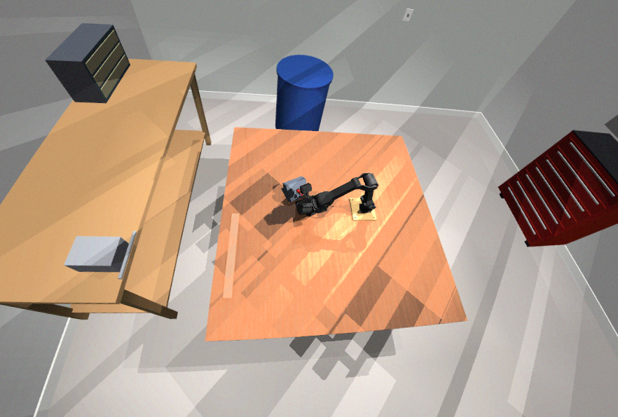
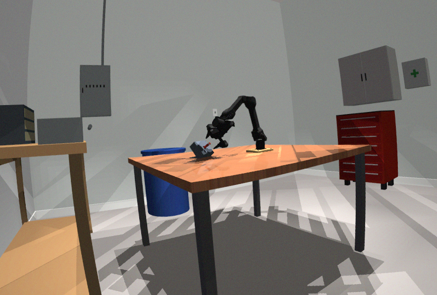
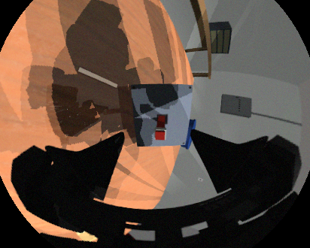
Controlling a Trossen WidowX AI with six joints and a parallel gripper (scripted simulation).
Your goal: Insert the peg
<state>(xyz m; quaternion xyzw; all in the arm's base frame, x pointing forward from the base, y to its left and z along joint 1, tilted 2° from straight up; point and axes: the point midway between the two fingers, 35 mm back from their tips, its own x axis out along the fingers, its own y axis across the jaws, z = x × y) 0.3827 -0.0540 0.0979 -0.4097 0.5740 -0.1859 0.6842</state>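
The red peg lies 10 mm ahead of my gripper tip, 20 mm to the right of it and 10 mm below it. From my gripper tip the other things lie so: panel 20 mm ahead, 70 mm to the right, 40 mm below.
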